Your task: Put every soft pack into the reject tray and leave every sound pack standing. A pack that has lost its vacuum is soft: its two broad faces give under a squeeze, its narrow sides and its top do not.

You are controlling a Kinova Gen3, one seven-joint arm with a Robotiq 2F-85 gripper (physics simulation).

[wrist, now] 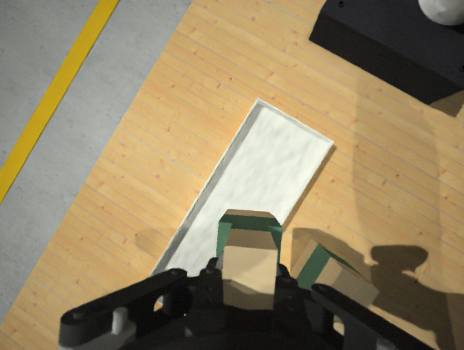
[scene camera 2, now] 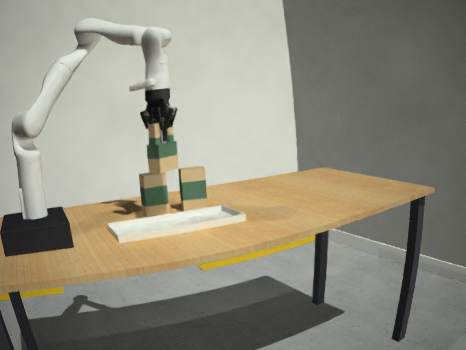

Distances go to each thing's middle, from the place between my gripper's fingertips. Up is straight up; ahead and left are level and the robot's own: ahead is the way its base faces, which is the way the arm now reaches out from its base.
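You'd find the white reject tray (scene camera 2: 187,221) 23 cm below my hand, 2 cm to the right of it and 2 cm ahead of it.
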